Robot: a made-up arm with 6 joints.
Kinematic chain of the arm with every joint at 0, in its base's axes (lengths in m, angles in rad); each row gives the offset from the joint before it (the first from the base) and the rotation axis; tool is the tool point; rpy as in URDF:
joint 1: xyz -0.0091 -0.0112 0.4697 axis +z
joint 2: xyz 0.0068 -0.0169 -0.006 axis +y
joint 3: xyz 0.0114 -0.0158 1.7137 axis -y
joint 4: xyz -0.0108 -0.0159 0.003 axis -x
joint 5: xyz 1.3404 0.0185 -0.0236 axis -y
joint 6: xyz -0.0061 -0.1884 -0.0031 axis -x
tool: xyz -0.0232 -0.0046 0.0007 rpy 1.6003 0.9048 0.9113
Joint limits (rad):
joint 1: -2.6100..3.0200
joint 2: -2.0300..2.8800
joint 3: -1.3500..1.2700
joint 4: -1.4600..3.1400
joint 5: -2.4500..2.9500
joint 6: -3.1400..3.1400
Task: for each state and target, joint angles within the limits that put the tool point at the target. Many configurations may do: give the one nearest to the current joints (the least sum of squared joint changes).
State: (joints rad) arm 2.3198 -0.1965 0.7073 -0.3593 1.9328 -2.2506
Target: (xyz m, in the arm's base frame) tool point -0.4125 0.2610 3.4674
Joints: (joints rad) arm 3.0180 0.0009 1.2700 0.1474 2.3186 -2.2150
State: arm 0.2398 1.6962 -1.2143 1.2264 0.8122 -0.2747
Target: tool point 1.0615 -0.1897 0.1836
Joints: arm -0.0204 0.9415 -0.9903 1.1942 0.8000 -0.2730
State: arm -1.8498 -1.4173 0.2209 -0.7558 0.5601 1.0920
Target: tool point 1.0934 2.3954 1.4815
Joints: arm -2.0584 -1.5179 0.9560 -0.7116 0.5706 1.0926
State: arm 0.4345 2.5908 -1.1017 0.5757 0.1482 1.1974
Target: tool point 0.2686 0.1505 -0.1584
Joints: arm 1.1615 2.0019 -1.2978 0.7551 0.1085 1.2065
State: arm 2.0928 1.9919 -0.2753 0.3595 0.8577 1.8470
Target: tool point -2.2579 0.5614 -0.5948
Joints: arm 2.9869 1.5002 0.3713 0.4563 0.8520 1.8470
